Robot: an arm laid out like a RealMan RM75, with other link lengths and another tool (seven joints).
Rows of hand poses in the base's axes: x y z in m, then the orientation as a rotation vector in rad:
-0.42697 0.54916 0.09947 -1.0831 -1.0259 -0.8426
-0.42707 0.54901 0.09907 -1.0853 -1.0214 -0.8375
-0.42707 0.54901 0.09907 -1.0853 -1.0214 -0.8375
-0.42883 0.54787 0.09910 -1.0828 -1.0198 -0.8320
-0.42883 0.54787 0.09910 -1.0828 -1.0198 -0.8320
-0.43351 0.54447 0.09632 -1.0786 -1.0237 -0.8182
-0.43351 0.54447 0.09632 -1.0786 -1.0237 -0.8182
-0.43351 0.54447 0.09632 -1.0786 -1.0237 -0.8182
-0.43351 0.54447 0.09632 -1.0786 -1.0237 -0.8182
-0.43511 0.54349 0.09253 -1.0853 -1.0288 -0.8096
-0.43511 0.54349 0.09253 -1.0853 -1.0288 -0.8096
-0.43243 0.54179 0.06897 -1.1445 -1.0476 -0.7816
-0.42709 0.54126 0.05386 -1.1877 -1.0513 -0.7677
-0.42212 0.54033 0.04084 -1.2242 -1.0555 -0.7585
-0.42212 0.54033 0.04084 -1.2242 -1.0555 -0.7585
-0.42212 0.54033 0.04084 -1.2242 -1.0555 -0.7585
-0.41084 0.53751 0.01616 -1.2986 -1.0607 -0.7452
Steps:
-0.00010 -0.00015 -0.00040 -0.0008 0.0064 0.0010
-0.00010 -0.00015 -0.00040 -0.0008 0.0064 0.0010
-0.00186 -0.00129 -0.00037 0.0003 0.0102 0.0056
-0.00186 -0.00129 -0.00037 0.0003 0.0102 0.0056
-0.00654 -0.00469 -0.00315 -0.0022 0.0141 0.0183
-0.00654 -0.00469 -0.00315 -0.0022 0.0141 0.0183
-0.00654 -0.00469 -0.00315 -0.0022 0.0141 0.0183
-0.00654 -0.00469 -0.00315 -0.0022 0.0141 0.0183
-0.00814 -0.00567 -0.00694 -0.0120 0.0162 0.0221
-0.00814 -0.00567 -0.00694 -0.0120 0.0162 0.0221
-0.00546 -0.00737 -0.03050 -0.0731 0.0271 0.0148
-0.00012 -0.00790 -0.04561 -0.1111 0.0384 0.0019
0.00485 -0.00883 -0.05863 -0.1431 0.0454 -0.0105
0.00485 -0.00883 -0.05863 -0.1431 0.0454 -0.0105
0.00485 -0.00883 -0.05863 -0.1431 0.0454 -0.0105
0.01613 -0.01165 -0.08331 -0.2051 0.0585 -0.0407

